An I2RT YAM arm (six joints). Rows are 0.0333 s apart.
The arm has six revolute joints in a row. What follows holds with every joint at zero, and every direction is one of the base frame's.
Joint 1 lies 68.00 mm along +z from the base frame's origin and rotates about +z.
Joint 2 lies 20.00 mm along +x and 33.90 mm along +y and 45.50 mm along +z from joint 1 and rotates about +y.
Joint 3 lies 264.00 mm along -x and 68.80 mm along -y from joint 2 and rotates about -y.
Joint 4 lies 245.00 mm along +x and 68.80 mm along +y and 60.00 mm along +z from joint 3 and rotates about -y.
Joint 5 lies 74.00 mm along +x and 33.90 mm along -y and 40.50 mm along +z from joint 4 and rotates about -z.
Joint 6 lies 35.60 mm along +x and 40.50 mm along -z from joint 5 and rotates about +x.
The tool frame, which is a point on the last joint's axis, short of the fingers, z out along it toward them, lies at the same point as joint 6; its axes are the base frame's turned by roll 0.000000, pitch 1.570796 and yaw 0.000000 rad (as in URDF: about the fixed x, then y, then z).
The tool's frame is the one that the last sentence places.
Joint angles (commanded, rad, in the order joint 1, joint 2, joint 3, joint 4, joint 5, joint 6), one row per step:
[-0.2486 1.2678 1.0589 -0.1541 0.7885 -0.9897]
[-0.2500 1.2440 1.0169 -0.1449 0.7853 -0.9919]
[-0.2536 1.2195 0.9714 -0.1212 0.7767 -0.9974]
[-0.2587 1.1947 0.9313 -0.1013 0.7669 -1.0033]
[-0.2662 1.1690 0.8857 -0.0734 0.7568 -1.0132]
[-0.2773 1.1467 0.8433 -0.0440 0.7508 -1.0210]
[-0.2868 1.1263 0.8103 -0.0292 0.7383 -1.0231]
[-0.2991 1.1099 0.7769 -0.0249 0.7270 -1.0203]
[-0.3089 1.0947 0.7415 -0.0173 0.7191 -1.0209]
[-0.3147 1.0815 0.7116 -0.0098 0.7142 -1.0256]
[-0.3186 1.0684 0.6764 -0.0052 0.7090 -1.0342]
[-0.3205 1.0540 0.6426 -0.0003 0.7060 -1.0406]
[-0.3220 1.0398 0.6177 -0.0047 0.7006 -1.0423]
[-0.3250 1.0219 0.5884 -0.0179 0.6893 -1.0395]
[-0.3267 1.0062 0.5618 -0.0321 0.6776 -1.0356]
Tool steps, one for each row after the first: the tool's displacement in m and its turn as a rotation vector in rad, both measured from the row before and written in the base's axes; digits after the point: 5 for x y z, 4 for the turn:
[-0.00604 0.00121 -0.00740 0.0023 0.0103 0.0021]
[-0.00589 0.00071 -0.00728 -0.0002 0.0013 0.0058]
[-0.00601 0.00040 -0.00585 -0.0005 -0.0004 0.0056]
[-0.00635 -0.00008 -0.00693 -0.0033 -0.0003 0.0045]
[-0.00601 -0.00116 -0.00660 -0.0042 -0.0029 -0.0035]
[-0.00536 -0.00063 -0.00533 0.0025 -0.0015 0.0028]
[-0.00533 -0.00129 -0.00746 0.0087 0.0087 -0.0024]
[-0.00506 -0.00072 -0.00813 0.0062 0.0117 -0.0023]
[-0.00416 0.00001 -0.00670 0.0023 0.0122 0.0001]
[-0.00449 0.00065 -0.00885 0.0033 0.0232 0.0034]
[-0.00454 0.00112 -0.00806 0.0027 0.0187 0.0028]
[-0.00411 0.00116 -0.00598 0.0061 0.0151 0.0040]
[-0.00532 0.00140 -0.00762 0.0137 0.0195 0.0063]
[-0.00476 0.00156 -0.00728 0.0148 0.0189 0.0074]

